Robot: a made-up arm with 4 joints.
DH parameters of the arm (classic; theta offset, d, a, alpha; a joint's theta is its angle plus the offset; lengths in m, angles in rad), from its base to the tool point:
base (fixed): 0.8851 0 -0.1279 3.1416
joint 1: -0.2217 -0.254 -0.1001 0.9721
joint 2: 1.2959 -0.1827 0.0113 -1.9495
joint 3: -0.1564 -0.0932 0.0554 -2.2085
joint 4: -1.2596 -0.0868 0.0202 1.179
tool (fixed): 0.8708 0.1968 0 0
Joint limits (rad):
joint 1: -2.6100..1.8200
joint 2: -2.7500..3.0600
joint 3: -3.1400..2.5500
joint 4: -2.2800..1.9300
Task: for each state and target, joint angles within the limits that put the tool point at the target. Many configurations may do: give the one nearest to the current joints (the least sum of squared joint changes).
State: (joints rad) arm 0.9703 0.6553 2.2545 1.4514
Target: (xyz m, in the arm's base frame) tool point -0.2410 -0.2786 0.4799
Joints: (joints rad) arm 1.0644 -0.1413 2.0043 1.4052
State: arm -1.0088 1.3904 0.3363 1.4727
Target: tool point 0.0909 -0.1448 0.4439
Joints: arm -0.5848 1.1204 0.9172 0.6955
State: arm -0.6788 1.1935 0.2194 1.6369
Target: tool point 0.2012 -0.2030 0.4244
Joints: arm -0.6175 1.4013 0.4889 1.2260
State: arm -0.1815 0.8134 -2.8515 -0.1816
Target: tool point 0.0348 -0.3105 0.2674
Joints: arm -0.2318 0.9493 -2.9042 0.1686
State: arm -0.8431 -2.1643 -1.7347 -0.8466
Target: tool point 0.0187 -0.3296 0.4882
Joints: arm -0.6172 -1.6659 -1.3416 -1.1503
